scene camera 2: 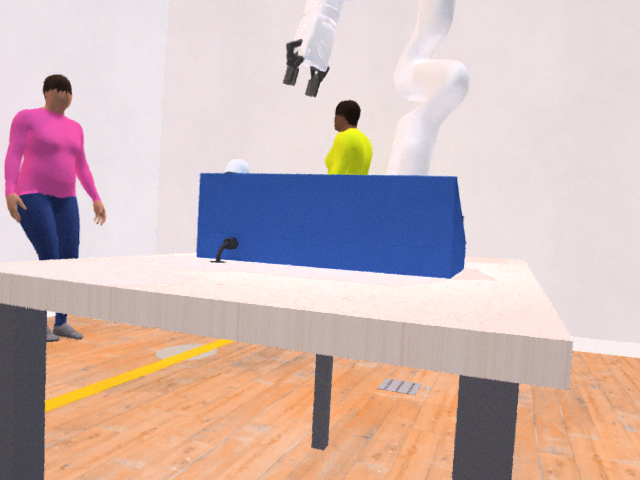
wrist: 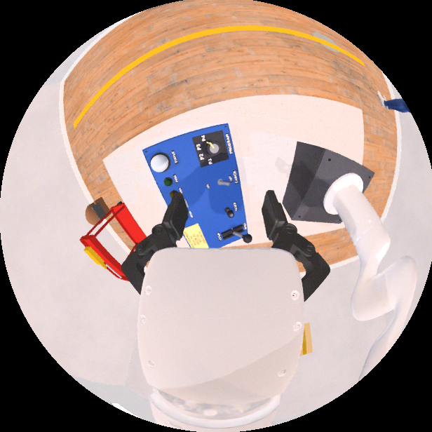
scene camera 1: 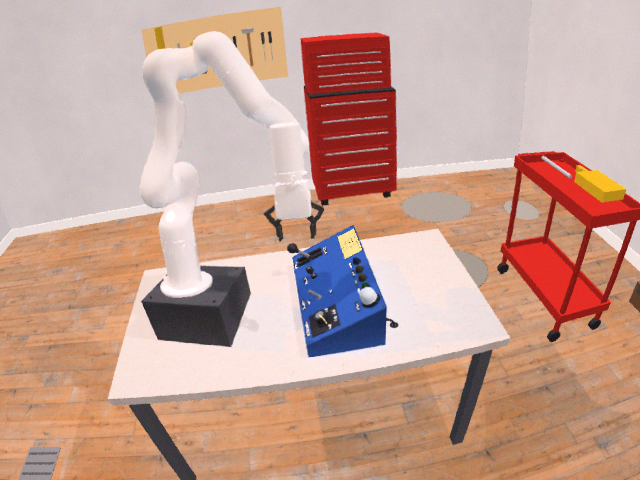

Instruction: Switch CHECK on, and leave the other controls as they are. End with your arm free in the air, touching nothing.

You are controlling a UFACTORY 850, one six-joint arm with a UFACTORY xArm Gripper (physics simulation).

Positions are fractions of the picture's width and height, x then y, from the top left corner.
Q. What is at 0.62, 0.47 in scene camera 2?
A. A blue control panel.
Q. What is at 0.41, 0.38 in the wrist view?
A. A blue control panel.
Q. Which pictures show my gripper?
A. Scene camera 2, the wrist view and scene camera 1: all of them.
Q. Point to a blue control panel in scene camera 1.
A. At 0.54, 0.61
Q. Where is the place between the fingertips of my gripper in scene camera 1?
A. At 0.46, 0.50
